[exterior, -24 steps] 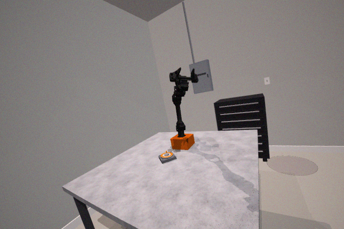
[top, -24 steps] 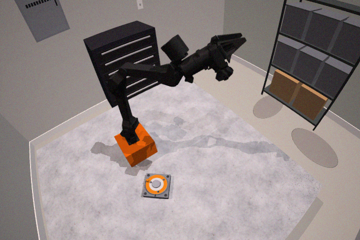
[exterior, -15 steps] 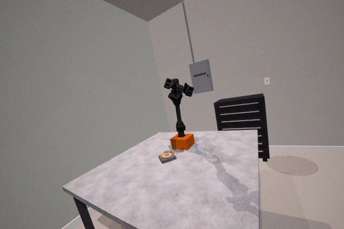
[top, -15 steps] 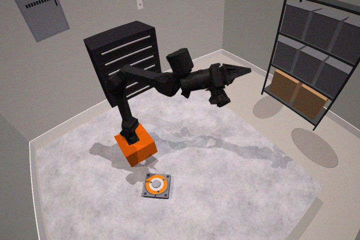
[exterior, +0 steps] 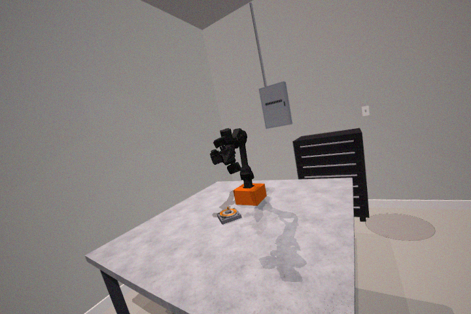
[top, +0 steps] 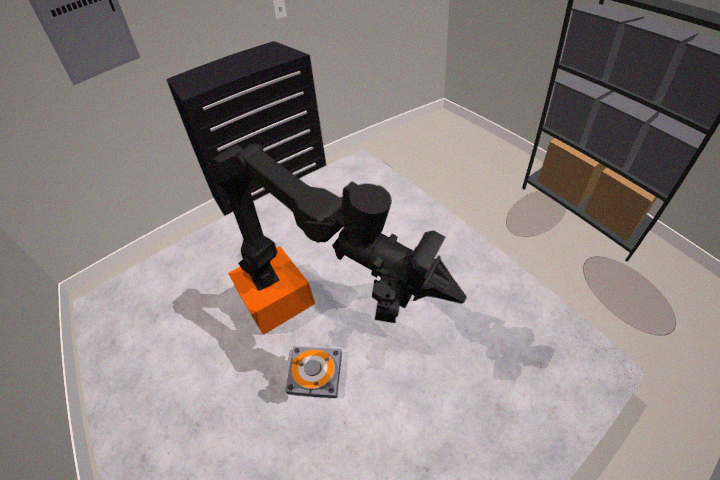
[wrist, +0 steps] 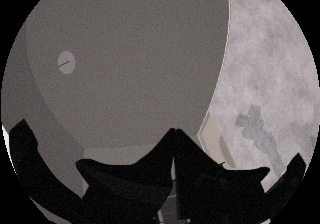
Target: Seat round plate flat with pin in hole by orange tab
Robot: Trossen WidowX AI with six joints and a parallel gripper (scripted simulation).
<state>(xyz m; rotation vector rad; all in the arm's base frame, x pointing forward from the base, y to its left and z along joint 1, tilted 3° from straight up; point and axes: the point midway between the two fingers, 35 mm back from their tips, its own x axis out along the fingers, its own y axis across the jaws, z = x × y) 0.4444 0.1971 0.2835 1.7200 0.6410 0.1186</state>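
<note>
Now: gripper tip 37 cm above the square base, 23 cm to the left of it and 20 cm past it.
</note>
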